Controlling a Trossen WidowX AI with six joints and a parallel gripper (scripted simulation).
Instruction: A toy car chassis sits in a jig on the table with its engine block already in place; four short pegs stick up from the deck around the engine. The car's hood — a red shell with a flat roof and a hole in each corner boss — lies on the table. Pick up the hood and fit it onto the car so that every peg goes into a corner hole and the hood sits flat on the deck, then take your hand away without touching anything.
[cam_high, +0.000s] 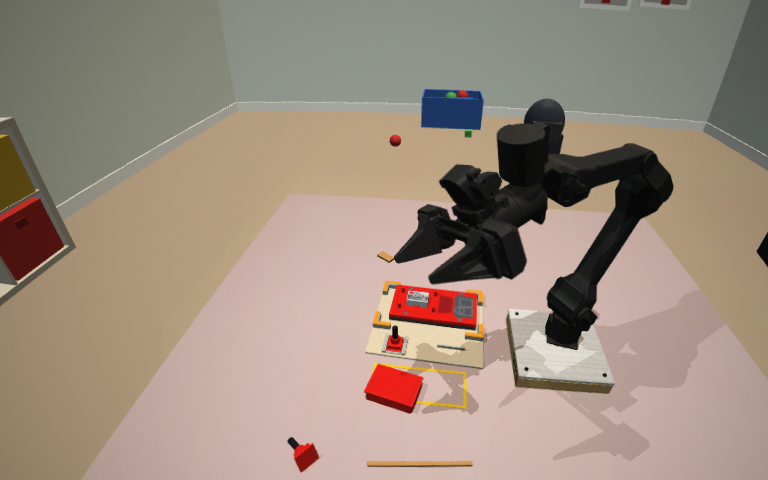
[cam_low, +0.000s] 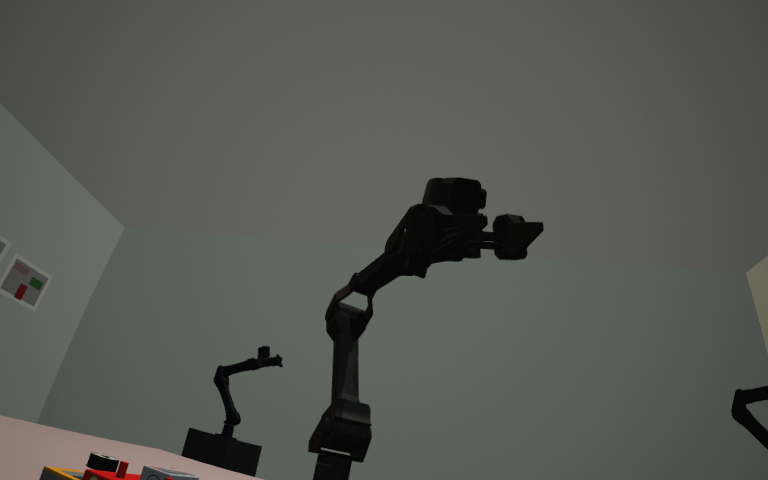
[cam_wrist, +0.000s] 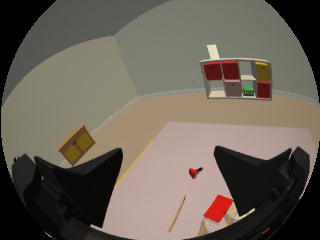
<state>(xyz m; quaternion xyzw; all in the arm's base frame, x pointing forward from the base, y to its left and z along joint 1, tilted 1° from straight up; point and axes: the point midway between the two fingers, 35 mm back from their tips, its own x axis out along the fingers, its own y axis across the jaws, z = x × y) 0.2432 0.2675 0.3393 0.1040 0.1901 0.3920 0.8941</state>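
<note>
The red hood is 50 mm ahead of my gripper tip, 70 mm to the right of it and 350 mm below it. Round my gripper tip: wooden stick (40 mm behind, 50 mm to the left, 360 mm below); then beige jig (40 mm ahead, 290 mm to the right, 360 mm below).
</note>
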